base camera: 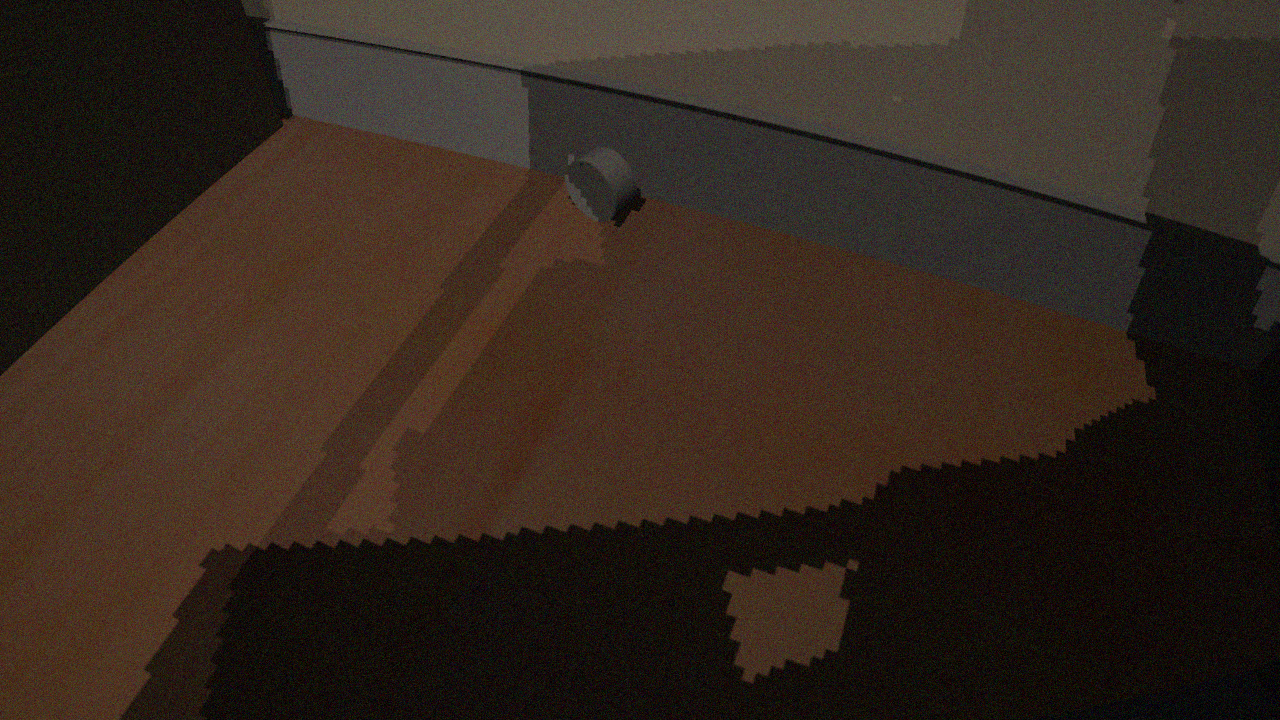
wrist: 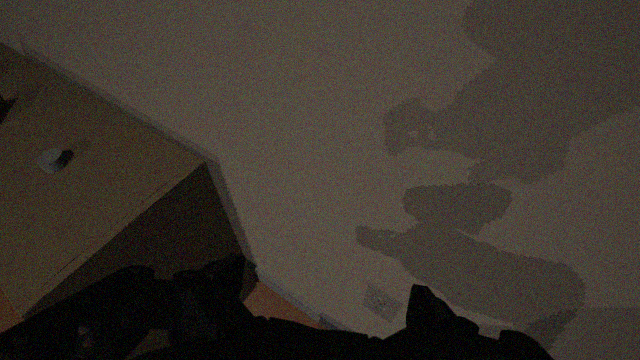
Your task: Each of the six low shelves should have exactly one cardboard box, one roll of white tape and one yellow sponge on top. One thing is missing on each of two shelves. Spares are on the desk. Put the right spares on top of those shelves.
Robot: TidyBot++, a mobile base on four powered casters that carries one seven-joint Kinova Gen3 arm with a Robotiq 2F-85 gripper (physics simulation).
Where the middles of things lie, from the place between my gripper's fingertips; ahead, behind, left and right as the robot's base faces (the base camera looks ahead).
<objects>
Right now my hand is 16 cm short of the wall socket [wrist: 385, 306], 10 cm to the left of it and 47 cm above it.
</objects>
